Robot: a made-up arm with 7 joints. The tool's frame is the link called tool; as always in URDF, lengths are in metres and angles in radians. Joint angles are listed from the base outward. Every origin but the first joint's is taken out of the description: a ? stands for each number. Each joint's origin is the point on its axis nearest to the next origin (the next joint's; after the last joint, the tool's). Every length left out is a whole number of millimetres.
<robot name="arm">
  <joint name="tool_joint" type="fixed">
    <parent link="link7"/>
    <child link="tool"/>
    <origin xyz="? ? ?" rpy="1.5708 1.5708 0"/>
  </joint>
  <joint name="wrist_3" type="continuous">
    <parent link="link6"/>
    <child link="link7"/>
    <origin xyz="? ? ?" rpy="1.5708 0 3.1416"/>
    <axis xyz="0 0 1"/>
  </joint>
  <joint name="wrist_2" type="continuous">
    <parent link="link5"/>
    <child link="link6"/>
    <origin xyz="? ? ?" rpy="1.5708 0 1.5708"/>
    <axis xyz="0 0 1"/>
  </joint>
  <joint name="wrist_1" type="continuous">
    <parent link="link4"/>
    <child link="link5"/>
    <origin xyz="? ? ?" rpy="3.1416 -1.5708 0"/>
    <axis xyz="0 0 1"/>
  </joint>
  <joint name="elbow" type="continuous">
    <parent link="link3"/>
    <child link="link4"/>
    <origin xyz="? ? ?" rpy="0 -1.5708 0"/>
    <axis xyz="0 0 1"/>
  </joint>
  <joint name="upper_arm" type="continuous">
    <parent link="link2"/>
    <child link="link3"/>
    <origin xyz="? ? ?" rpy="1.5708 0 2.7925"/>
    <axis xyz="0 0 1"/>
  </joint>
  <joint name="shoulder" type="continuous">
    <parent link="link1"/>
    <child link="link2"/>
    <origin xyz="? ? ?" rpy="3.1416 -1.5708 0"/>
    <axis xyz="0 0 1"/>
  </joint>
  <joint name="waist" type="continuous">
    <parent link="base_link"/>
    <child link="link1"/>
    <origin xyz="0.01 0.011 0.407" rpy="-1.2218 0 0"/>
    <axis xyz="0 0 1"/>
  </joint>
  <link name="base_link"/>
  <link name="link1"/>
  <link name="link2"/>
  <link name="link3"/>
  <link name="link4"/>
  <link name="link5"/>
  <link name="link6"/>
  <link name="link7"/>
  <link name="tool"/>
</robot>
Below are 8 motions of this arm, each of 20 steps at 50 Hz.
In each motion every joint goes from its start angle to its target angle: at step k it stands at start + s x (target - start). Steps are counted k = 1, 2, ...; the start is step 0. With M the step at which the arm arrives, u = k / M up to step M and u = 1 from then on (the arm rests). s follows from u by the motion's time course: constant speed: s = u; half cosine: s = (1 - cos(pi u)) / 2; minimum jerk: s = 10 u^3 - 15 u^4 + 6 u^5.
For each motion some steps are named. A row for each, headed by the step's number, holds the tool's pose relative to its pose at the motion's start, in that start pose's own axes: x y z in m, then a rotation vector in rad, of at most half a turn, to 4 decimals.
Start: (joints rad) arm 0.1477 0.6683 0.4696 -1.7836 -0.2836 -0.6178 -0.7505
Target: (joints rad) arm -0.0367 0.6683 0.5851 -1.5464 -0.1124 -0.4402 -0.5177
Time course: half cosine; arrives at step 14
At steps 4, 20:
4: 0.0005 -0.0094 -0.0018 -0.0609 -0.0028 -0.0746
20: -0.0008 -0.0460 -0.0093 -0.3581 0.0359 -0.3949

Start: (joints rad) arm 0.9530 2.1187 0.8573 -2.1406 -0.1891 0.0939 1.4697
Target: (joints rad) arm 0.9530 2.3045 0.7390 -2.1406 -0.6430 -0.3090 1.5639
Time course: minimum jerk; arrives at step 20
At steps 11, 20:
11: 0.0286 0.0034 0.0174 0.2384 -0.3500 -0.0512
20: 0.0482 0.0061 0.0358 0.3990 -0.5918 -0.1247

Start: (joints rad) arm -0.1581 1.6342 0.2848 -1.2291 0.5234 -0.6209 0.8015
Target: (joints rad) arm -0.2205 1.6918 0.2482 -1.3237 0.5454 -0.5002 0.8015
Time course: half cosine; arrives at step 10
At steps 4, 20:
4: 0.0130 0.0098 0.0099 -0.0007 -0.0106 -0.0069
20: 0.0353 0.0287 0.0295 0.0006 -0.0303 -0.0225

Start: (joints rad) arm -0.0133 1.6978 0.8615 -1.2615 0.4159 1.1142 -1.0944
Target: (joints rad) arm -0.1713 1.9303 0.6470 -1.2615 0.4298 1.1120 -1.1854
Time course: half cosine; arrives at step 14
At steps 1, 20:
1: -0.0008 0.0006 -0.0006 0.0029 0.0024 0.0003
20: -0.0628 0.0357 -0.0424 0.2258 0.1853 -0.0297

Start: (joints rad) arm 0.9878 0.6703 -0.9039 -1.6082 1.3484 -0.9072 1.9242
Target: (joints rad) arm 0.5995 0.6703 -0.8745 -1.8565 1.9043 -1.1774 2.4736
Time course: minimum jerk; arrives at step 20
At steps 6, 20:
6: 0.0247 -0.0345 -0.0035 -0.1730 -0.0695 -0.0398
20: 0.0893 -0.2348 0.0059 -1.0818 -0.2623 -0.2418

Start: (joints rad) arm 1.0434 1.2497 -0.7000 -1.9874 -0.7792 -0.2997 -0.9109
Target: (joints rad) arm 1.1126 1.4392 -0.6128 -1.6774 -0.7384 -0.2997 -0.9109
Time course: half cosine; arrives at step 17
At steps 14, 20:
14: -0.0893 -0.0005 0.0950 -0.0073 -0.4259 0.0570
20: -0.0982 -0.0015 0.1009 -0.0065 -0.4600 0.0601

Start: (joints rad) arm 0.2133 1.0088 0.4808 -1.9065 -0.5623 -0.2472 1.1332
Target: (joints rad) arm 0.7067 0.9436 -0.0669 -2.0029 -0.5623 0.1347 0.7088
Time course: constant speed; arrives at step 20
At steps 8, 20:
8: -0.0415 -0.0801 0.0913 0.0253 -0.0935 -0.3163
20: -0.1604 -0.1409 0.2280 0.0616 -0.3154 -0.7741

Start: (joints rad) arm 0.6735 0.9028 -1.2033 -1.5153 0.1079 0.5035 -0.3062
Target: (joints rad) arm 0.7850 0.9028 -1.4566 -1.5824 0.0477 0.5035 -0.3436
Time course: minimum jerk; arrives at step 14
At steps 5, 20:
5: 0.0002 0.0070 0.0292 0.0438 -0.0666 0.0224
20: -0.0139 0.0274 0.1173 0.1670 -0.2682 0.1107

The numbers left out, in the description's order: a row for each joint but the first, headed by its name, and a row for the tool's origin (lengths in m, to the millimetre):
tool: 0.01 0.02 0
wrist_3: 0.02 0.04 0
wrist_2: -0.02 0.02 0
wrist_1: -0.34 -0.01 0
elbow: -0.01 0.03 0
upper_arm: -0.049 -0.163 0
shoulder: 0.06 -0.003 0

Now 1 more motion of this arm.
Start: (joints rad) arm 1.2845 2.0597 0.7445 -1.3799 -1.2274 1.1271 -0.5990
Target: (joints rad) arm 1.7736 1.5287 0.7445 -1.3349 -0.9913 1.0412 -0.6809
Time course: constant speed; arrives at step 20
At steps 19, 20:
19: -0.2494 0.0381 0.1931 0.4089 -0.3221 0.6992
20: -0.2617 0.0337 0.2045 0.4365 -0.3396 0.7300

